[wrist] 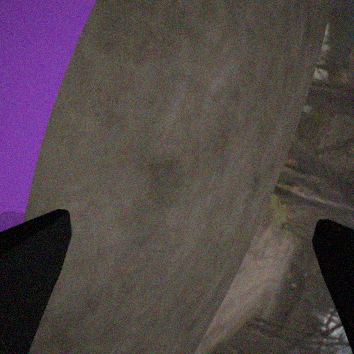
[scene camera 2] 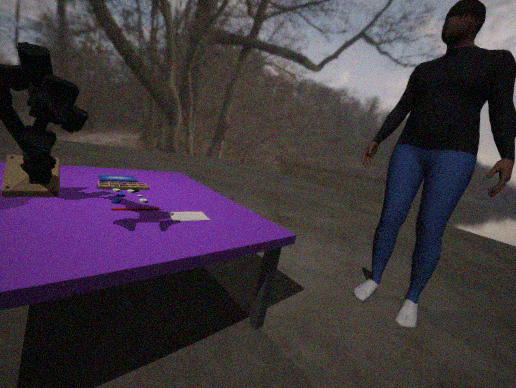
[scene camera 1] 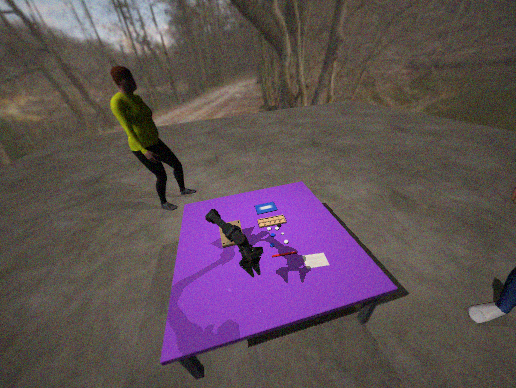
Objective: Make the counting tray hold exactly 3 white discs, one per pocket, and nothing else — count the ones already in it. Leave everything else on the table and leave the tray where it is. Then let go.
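The wooden counting tray (scene camera 1: 271, 224) (scene camera 2: 123, 187) lies on the purple table; its pockets are too small to tell what they hold. Several white discs lie in front of it, among them one nearest the tray's left part (scene camera 1: 269, 228) and one farther forward (scene camera 1: 286, 241) (scene camera 2: 143, 200). Two blue discs lie among them, one nearer the tray (scene camera 1: 272, 235) and one farther forward (scene camera 1: 272, 245) (scene camera 2: 116, 201). My gripper (scene camera 1: 254, 272) (wrist: 196, 229) is open and empty, raised above the table, left of and in front of the discs in scene camera 1. The tray and discs do not show in the wrist view.
A blue flat object (scene camera 1: 265, 212) with a pale centre lies behind the tray. A red stick (scene camera 1: 284, 254) (scene camera 2: 135, 208) and a white card (scene camera 1: 318, 260) (scene camera 2: 192, 216) lie in front of the discs. The arm stands at a wooden base board (scene camera 1: 225, 240) (scene camera 2: 15, 182).
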